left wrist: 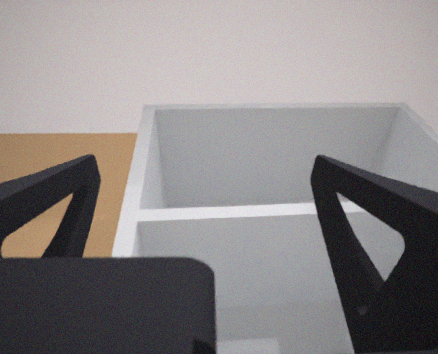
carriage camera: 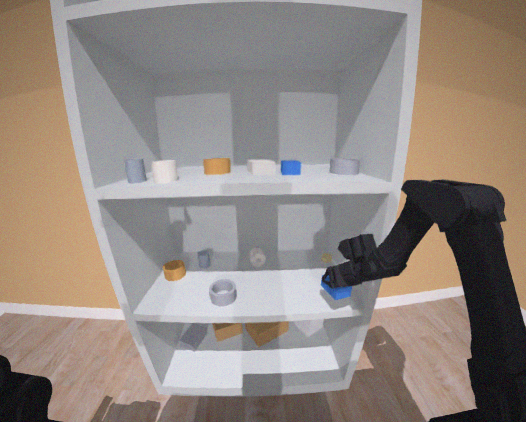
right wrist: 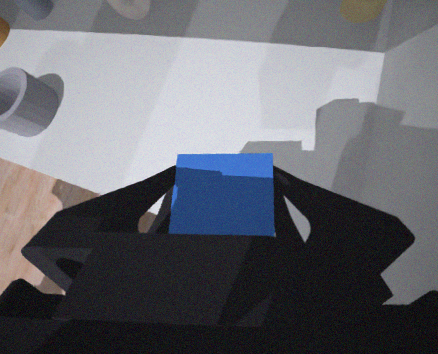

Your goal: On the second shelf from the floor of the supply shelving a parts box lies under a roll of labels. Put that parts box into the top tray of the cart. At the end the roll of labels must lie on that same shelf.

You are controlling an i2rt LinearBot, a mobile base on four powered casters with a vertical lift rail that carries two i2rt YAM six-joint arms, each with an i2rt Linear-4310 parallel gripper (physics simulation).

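Places are measured from the left arm's base along level axes (x ahead, y left, z up), in metres.
Pixels of known places: left gripper, fingertip midpoint: (left wrist: pixel 207 167); right gripper, fingertip midpoint: (carriage camera: pixel 329 279) (right wrist: pixel 224 173).
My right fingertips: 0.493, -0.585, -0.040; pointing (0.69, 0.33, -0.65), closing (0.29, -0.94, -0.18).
Observation:
Behind a point stands the place of what it marks, as x, y, z.
My right gripper (carriage camera: pixel 328 281) {0.493, -0.585, -0.040} (right wrist: pixel 224 173) {0.493, -0.585, -0.040} is shut on the blue parts box (carriage camera: pixel 340 291) {0.411, -0.593, -0.028} (right wrist: pixel 222 205) {0.471, -0.594, -0.023}, at the right end of the second shelf (carriage camera: pixel 280 295) {0.533, -0.414, -0.140} (right wrist: pixel 150 65) {0.647, -0.391, -0.140}. The fingers touch two opposite sides of the box. Nothing lies on its visible top. Whether its underside touches the shelf is hard to tell. A grey ring (carriage camera: pixel 222 300) {0.479, -0.200, -0.112} (right wrist: pixel 39 107) {0.529, -0.244, -0.115}, which looks like the roll of labels, lies on the same shelf, left of the middle near the front. My left gripper (left wrist: pixel 207 167) {0.027, -0.008, 0.442} is open and empty, facing the upper shelving. The cart does not show in these views.
An orange ring (carriage camera: pixel 174 271) {0.630, 0.034, -0.093} is at the left of that shelf. A small grey cylinder (carriage camera: pixel 203 259) {0.723, -0.072, -0.090}, a pale roll (carriage camera: pixel 253 257) {0.732, -0.306, -0.086} and a small yellow thing (carriage camera: pixel 326 258) {0.754, -0.661, -0.118} are near its back. The right side panel (carriage camera: pixel 382 215) {0.451, -0.711, 0.213} stands close to the right arm. Several objects stand on the shelf above.

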